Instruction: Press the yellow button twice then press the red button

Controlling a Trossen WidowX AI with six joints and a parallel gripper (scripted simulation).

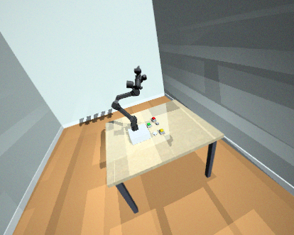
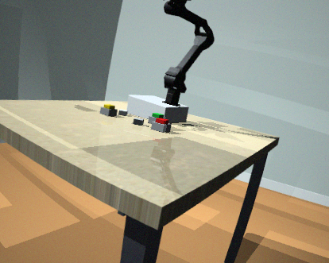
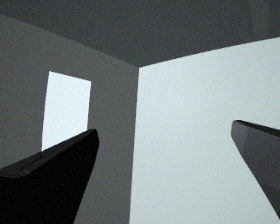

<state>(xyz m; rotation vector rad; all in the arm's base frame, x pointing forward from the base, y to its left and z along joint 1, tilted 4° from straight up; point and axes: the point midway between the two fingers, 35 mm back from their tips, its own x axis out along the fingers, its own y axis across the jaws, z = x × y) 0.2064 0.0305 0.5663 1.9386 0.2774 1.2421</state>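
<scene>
The yellow button is 620 mm below my gripper tip and 250 mm to the right of it. Also, from my gripper tip: green button 620 mm below, 70 mm to the right, 60 mm behind; red button 620 mm below, 40 mm ahead.
</scene>
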